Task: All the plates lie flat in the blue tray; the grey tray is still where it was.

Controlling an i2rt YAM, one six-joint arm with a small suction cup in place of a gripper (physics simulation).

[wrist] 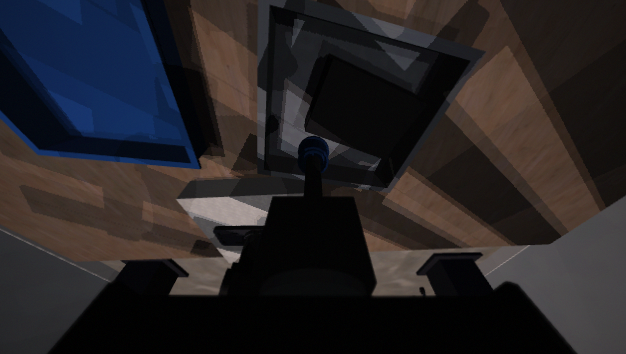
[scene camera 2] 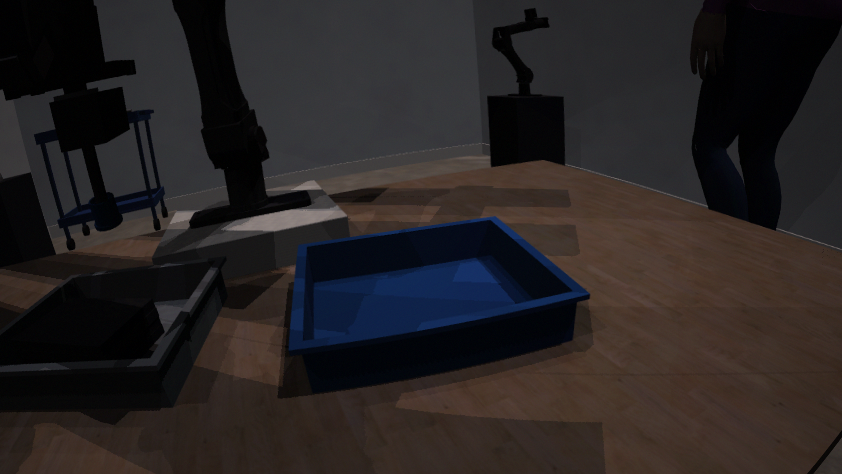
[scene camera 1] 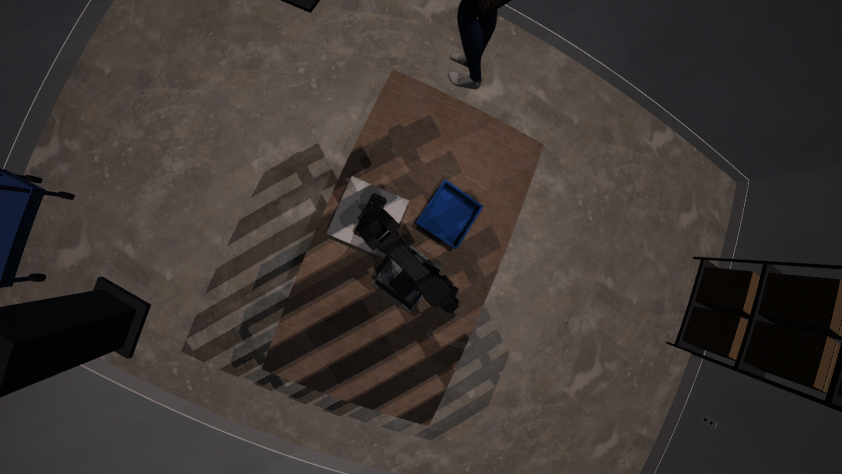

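Seen in the pictures: hand, tool point: [wrist: 313,149] [scene camera 2: 108,224]; arm's base, link origin: [wrist: 261,234] [scene camera 2: 250,211].
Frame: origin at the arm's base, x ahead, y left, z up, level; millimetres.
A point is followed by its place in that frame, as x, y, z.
A stack of dark square plates [scene camera 2: 82,323] @(289, -189, -7) [wrist: 367,105] @(294, -197, -7) lies in the grey tray [scene camera 1: 391,296] @(240, -284, -2) [scene camera 2: 88,388] @(379, -159, -29) [wrist: 262,115] @(284, -57, -3); its layered edges show in scene camera 2, but I cannot count them. The blue tray [scene camera 1: 450,217] @(336, 166, -50) [scene camera 2: 436,348] @(425, 147, -27) [wrist: 100,90] @(306, 187, -49) stands beside the grey tray, with no plate in it. My gripper, a small blue suction cup [scene camera 2: 107,214] [wrist: 313,150] @(287, -124, 89), is open, with nothing on it. It hangs above the grey tray's level, apart from the plates. In the wrist view it shows in front of the tray's inside, beside the stack. In scene camera 1 the arm hides the cup and part of the grey tray.
The arm's base stands on a pale block [scene camera 1: 344,226] @(-83, -91, 0) [scene camera 2: 253,238] @(131, 7, -4) [wrist: 225,212] @(83, 57, 0) next to both trays. Everything stands on a wooden table top [scene camera 1: 471,123] @(229, 654, -52) [scene camera 2: 677,329] @(487, 371, -52). A person [scene camera 1: 476,41] [scene camera 2: 748,117] stands beyond the table's edge. A blue trolley and shelving are farther off.
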